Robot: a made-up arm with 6 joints.
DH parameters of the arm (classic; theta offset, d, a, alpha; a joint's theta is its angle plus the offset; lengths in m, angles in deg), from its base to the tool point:
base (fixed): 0 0.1 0 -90
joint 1: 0 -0.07 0.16 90
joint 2: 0 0.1 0.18 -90
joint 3: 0 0.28 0.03 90
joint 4: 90 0.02 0.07 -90
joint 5: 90 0.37 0.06 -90
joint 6: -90 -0.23 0.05 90
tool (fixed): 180 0.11 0 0
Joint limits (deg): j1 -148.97..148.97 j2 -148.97..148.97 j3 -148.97..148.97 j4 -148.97..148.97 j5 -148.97..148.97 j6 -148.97..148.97
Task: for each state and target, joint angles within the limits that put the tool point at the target. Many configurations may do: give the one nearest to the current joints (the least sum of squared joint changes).
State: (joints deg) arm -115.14 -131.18 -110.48 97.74 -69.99 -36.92
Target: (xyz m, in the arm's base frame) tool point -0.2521 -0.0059 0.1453
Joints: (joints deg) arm -130.20 -138.73 -91.82 101.26 -92.21 -56.56
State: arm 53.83 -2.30 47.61 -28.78 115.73 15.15
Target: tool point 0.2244 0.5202 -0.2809
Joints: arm 68.21 -36.11 37.79 -49.22 106.09 8.63
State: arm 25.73 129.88 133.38 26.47 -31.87 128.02
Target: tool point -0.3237 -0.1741 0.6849
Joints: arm 17.09 148.97 134.12 27.16 -28.70 145.55
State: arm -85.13 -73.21 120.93 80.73 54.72 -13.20
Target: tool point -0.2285 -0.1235 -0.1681
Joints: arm -140.15 -104.23 106.63 86.76 60.34 6.26
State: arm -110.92 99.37 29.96 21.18 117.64 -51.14
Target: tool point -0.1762 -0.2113 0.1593
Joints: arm -108.48 107.23 48.18 29.90 129.07 -45.30
